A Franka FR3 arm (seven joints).
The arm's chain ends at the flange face. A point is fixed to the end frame.
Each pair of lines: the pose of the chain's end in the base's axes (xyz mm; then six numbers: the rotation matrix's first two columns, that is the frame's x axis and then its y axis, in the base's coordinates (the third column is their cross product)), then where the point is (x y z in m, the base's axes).
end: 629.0 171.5 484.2 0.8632 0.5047 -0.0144 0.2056 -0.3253 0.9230
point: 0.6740 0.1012 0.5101
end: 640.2 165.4 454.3 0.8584 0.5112 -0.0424 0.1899 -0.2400 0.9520
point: 0.6853 0.0982 0.4872
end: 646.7 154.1 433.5 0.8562 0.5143 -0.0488 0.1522 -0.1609 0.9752
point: 0.6909 0.0902 0.4735
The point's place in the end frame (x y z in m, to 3 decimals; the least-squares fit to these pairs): 0.003 0.056 0.067
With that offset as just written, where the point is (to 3 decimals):
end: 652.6 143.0 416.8 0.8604 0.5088 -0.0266 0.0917 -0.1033 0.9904
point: 0.694 0.081 0.463
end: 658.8 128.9 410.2 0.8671 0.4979 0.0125 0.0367 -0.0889 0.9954
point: 0.697 0.068 0.460
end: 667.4 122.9 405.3 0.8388 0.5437 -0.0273 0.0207 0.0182 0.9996
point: 0.708 0.069 0.461
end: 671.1 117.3 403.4 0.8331 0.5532 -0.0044 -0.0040 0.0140 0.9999
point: 0.710 0.064 0.460
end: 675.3 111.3 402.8 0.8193 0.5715 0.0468 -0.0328 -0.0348 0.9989
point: 0.714 0.056 0.458
